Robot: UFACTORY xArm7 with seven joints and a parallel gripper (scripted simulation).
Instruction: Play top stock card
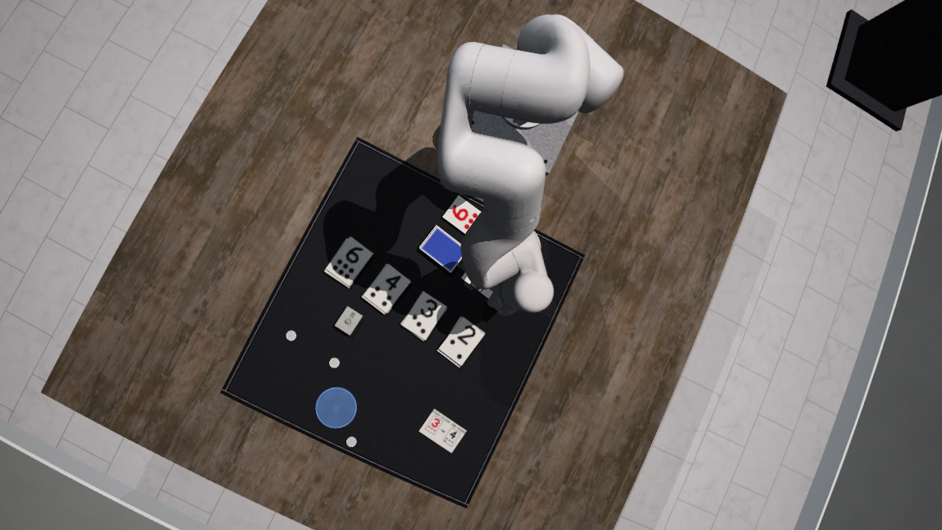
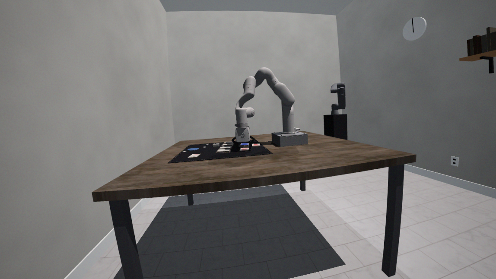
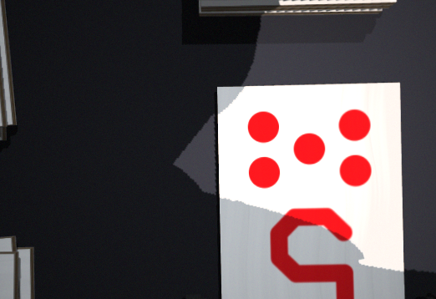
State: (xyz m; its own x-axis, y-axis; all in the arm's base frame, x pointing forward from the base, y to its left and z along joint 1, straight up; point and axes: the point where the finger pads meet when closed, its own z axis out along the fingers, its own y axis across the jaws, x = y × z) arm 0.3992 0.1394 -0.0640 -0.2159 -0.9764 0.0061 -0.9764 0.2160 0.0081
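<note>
Right now my hand is 14 cm short of the black 2 card, 3 cm to the left of it and 1 cm above it. From my hand the other things lie so: black 4 card (10 cm ahead, 23 cm to the right); black 3 card (12 cm ahead, 13 cm to the right, 1 cm below); black mat (15 cm ahead, 15 cm to the right, 3 cm below).
</note>
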